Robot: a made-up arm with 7 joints.
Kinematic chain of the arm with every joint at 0, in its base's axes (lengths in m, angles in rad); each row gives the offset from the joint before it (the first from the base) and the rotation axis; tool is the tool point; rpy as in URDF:
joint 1: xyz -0.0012 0.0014 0.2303 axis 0 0.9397 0.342
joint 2: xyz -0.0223 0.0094 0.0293 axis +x
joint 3: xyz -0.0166 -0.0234 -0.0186 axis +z
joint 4: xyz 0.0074 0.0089 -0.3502 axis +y
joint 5: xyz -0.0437 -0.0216 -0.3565 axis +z
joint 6: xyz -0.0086 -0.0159 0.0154 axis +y
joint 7: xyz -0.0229 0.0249 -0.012 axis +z
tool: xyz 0.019 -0.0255 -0.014 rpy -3.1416 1.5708 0
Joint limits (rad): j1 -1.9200..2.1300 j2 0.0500..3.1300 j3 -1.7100..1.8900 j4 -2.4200..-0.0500 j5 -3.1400..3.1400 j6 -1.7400..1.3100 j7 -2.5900..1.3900
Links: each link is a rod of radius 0.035 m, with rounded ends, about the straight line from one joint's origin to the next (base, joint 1, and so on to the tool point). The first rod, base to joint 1, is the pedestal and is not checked.
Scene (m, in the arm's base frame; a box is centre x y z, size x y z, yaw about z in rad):
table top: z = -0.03
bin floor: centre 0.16 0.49 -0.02 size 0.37 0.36 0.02 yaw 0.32
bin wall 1: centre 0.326 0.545 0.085 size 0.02 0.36 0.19 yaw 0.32
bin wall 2: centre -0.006 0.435 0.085 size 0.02 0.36 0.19 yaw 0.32
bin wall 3: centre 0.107 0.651 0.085 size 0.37 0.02 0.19 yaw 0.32
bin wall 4: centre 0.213 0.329 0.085 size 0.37 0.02 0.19 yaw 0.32
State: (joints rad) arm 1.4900 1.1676 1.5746 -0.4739 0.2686 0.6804 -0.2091
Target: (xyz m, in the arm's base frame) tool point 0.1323 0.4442 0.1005
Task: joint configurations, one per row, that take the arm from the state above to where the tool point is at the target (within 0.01 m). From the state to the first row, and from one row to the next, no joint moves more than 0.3 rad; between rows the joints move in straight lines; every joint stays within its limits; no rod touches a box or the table.
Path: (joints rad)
1: 1.5697 1.2858 1.4433 -0.7566 0.2983 0.6664 -0.2018
2: 1.6495 1.4040 1.3120 -1.0393 0.3280 0.6524 -0.1944
3: 1.7292 1.5222 1.1806 -1.3219 0.3576 0.6385 -0.1871
4: 1.8089 1.6404 1.0493 -1.6046 0.3873 0.6245 -0.1797
5: 1.8887 1.7586 0.9180 -1.8873 0.4170 0.6105 -0.1724

